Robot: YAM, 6 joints.
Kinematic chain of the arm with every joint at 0, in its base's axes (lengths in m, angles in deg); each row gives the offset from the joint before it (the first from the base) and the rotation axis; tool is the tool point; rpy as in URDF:
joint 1: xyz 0 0 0.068 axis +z
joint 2: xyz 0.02 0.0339 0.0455 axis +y
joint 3: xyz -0.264 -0.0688 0 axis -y
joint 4: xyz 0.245 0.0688 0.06 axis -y
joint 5: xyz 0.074 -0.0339 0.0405 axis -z
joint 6: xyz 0.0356 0 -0.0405 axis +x
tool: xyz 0 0 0 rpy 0 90 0
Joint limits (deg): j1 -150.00..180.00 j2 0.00..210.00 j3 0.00..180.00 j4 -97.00..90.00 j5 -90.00..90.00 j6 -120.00..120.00
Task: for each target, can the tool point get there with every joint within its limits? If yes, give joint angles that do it. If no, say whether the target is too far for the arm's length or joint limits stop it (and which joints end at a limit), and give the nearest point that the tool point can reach.
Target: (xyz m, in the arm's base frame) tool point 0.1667 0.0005 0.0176
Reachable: yes | joints -4.13 107.28 20.79 -7.27 -20.62 -72.07
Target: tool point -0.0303 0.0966 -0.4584
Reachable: no: joint limits stop it (at a limit: joint 2) | nearest point -0.0400 0.1275 -0.3616 | short by 0.102 m
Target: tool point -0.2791 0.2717 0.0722
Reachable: yes | joints 138.19 120.36 58.81 10.39 27.51 -1.06
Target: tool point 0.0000 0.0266 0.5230
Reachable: yes | joints 88.67 30.54 64.41 20.44 -0.93 85.19
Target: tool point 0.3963 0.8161 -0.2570
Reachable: no: too far | nearest point 0.2610 0.5375 -0.1277 | short by 0.336 m
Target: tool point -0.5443 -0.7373 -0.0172
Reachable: no: too far | nearest point -0.3797 -0.5143 0.0232 | short by 0.280 m
